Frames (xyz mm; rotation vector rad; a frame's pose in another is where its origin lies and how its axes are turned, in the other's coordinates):
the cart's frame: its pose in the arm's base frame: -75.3 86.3 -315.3 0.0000 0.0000 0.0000
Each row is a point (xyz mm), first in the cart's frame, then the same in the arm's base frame.
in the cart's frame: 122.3 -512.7 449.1
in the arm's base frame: 47.0 -426.4 133.8
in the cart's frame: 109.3 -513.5 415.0
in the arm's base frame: 34.0 -427.2 99.7
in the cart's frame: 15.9 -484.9 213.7
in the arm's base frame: -59.4 -398.6 -101.6
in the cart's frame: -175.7 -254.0 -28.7
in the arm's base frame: -251.0 -167.7 -344.0
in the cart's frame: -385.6 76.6 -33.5
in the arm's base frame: -460.9 162.9 -348.8
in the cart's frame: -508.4 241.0 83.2
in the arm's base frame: -583.7 327.3 -232.1
